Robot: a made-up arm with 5 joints.
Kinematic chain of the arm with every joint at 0, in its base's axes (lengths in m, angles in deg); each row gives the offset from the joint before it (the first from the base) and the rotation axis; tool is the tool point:
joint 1: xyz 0 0 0.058 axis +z
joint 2: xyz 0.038 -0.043 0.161 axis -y
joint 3: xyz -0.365 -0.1 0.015 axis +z
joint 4: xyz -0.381 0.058 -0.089 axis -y
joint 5: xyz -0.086 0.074 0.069 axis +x
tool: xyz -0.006 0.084 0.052
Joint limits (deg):
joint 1: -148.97..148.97
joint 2: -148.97..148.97
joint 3: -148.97..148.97
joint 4: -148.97..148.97
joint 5: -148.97..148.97
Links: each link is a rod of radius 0.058 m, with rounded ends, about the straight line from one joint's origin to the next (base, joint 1, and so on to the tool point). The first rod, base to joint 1, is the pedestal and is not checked.
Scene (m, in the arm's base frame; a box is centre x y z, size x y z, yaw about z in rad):
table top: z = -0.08
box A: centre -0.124 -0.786 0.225 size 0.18 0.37 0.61 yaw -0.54
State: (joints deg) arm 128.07 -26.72 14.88 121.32 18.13
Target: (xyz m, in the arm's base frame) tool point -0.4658 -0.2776 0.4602
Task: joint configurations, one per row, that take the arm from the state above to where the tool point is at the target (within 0.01 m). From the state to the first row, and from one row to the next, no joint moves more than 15 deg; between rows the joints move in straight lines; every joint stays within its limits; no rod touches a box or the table.
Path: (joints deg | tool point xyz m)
1: 116.90 -37.06 3.28 122.39 20.12 | 0.3245 -0.6919 0.5360
2: 105.73 -47.40 -8.33 123.45 22.10 | 0.0736 -0.6713 0.6408
3: 94.56 -57.74 -19.93 124.52 24.09 | -0.1434 -0.5622 0.7083
4: 85.63 -63.90 -26.70 132.67 11.53 | -0.2617 -0.4388 0.6977
5: 76.71 -70.05 -33.48 140.82 -1.02 | -0.3280 -0.2992 0.6749
6: 67.79 -76.21 -40.25 148.97 -13.58 | -0.3444 -0.1613 0.6445
7: 67.01 -63.68 -44.11 138.30 -5.92 | -0.4087 -0.2339 0.5603
8: 66.24 -51.14 -47.96 127.63 1.73 | -0.4658 -0.2776 0.4602

